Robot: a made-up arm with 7 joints.
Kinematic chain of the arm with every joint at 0, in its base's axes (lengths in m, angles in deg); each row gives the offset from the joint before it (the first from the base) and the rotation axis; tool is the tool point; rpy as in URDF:
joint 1: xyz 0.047 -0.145 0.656 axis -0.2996 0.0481 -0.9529
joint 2: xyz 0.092 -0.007 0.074 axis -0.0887 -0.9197 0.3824
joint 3: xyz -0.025 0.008 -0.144 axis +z
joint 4: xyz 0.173 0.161 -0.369 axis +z
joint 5: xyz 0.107 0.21 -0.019 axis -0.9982 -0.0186 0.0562
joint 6: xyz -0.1 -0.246 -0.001 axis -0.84 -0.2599 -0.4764
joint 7: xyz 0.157 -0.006 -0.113 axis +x
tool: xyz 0.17 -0.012 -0.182 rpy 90 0 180
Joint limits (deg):
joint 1: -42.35..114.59
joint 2: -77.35..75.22
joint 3: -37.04..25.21
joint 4: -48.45..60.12
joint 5: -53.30..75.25
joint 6: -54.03..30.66
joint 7: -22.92..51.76
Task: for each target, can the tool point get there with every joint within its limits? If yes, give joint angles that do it. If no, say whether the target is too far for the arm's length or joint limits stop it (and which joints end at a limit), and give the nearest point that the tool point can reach.
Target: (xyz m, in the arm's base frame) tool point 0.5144 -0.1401 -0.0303
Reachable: yes | joints 10.44 -6.33 -23.49 2.99 53.71 -43.77 37.76
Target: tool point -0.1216 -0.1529 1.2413
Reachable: no: joint limits stop it (at a limit: joint 1, joint 2, joint 3, joint 5, joint 6, joint 7) | nearest point -0.0480 -0.2798 1.1274 | short by 0.186 m
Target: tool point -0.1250 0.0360 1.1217
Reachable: no: joint limits stop it (at a limit: joint 1, joint 2, joint 5, joint 6, joint 7) | nearest point -0.0155 0.1886 1.0785 | short by 0.193 m
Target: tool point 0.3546 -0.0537 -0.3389
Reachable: yes | joints 23.95 -27.06 -14.28 9.38 -43.05 -8.22 -0.47
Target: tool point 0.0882 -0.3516 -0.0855
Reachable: yes | joints 43.56 -30.31 -8.29 -9.87 45.54 -36.18 -1.96
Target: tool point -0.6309 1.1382 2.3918
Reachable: no: too far | nearest point 0.1844 0.7231 1.1340 | short by 1.555 m
